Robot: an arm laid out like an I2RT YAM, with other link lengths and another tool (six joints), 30 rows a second.
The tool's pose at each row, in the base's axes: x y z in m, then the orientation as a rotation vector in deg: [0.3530 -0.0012 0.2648 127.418 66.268 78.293]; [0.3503 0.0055 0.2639 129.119 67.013 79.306]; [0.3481 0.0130 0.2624 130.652 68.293 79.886]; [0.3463 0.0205 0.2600 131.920 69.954 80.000]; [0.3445 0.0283 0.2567 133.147 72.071 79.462]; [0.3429 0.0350 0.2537 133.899 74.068 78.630]
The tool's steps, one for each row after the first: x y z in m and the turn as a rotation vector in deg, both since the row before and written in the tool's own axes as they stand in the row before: [0.0039 -0.0061 -0.0008 1.614 0.828 1.085]; [0.0041 -0.0068 0.0004 1.805 0.656 0.667]; [0.0035 -0.0071 0.0014 1.836 0.426 0.249]; [0.0031 -0.0078 0.0022 2.048 0.081 -0.090]; [0.0026 -0.0067 0.0022 1.663 -0.136 -0.400]
